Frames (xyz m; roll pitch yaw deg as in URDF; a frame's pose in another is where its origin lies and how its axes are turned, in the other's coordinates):
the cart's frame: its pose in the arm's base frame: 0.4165 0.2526 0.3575 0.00 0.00 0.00
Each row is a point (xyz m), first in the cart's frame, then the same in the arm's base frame.
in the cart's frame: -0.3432 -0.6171 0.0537
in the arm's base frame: 0.0733 -0.3645 0.4112
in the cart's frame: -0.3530 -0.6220 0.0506
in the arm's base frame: 0.0635 -0.3694 0.4081
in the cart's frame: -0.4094 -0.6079 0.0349
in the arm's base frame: 0.0071 -0.3553 0.3924
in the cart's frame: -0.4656 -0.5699 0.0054
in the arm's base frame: -0.0491 -0.3173 0.3629
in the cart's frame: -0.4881 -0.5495 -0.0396
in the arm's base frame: -0.0716 -0.2969 0.3179
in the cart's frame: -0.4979 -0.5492 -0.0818
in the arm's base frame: -0.0814 -0.2966 0.2757
